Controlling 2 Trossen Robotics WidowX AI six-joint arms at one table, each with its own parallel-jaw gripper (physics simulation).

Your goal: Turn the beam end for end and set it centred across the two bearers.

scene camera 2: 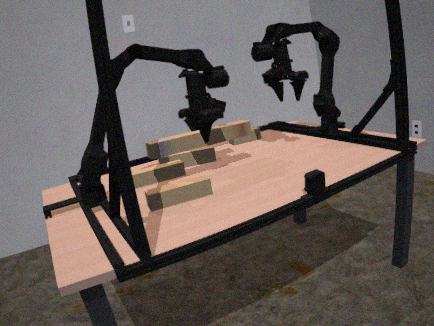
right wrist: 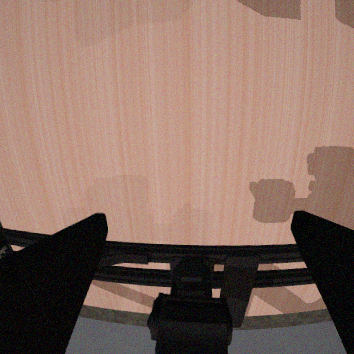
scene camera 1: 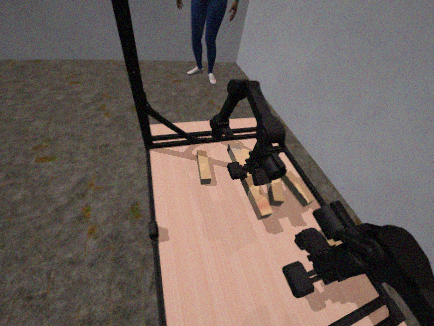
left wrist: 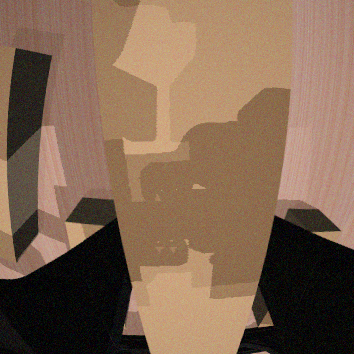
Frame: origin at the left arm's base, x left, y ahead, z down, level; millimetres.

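Seen in the pictures: left gripper, fingertip midpoint: [scene camera 2: 202, 141] [scene camera 1: 246, 179] [left wrist: 189, 214]; right gripper, fingertip midpoint: [scene camera 2: 289, 101] [right wrist: 201, 222]; left arm's base, origin of the base link: [scene camera 2: 94, 203] [scene camera 1: 216, 134]; right arm's base, origin of the base link: [scene camera 2: 330, 131] [right wrist: 191, 271].
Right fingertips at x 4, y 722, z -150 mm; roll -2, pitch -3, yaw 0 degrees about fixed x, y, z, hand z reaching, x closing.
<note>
Pixels of each thing's top centre, then the offset from my right fingertips to it. "pt": a spot on its surface instead. Level surfaces: height alone.
- long wooden beam, middle of its top: [left wrist: 198, 288] [scene camera 2: 199, 130] [scene camera 1: 248, 173] dx +3, dy -362, dz +27 mm
- apart, middle of its top: [left wrist: 295, 287] [scene camera 2: 177, 184] [scene camera 1: 203, 163] dx -131, dy -514, dz +126 mm
- table, its level: dz +170 mm
- small clamp, surface spot: [scene camera 2: 314, 182] pt dx -387, dy -278, dz +133 mm
- tall black post, surface spot: [scene camera 2: 102, 97] pt dx -365, dy -705, dz -140 mm
The long wooden beam [scene camera 1: 258, 197] [scene camera 2: 180, 143] [left wrist: 211, 70] has a blue mark near one end and a red mark near the other. My left gripper [scene camera 1: 256, 178] [scene camera 2: 205, 130] [left wrist: 189, 214] is shut on the beam near its middle. It holds the beam about level, a little above the table. Short wooden blocks lie around it: one apart [scene camera 1: 203, 166] [scene camera 2: 178, 192], two beside the beam [scene camera 1: 276, 192] [scene camera 1: 299, 188], others in scene camera 2 [scene camera 2: 157, 173] [scene camera 2: 193, 156] [scene camera 2: 248, 136]. I cannot tell which ones are the bearers. My right gripper [scene camera 1: 304, 260] [scene camera 2: 287, 88] [right wrist: 201, 222] is open and empty, high above bare table.
The table [scene camera 1: 199, 259] has a black frame rail around it with a small clamp [scene camera 1: 153, 229] [scene camera 2: 314, 182] on one edge. A tall black post [scene camera 1: 131, 71] [scene camera 2: 102, 97] with braces stands at a corner. A person [scene camera 1: 206, 32] stands on the floor beyond the table.
</note>
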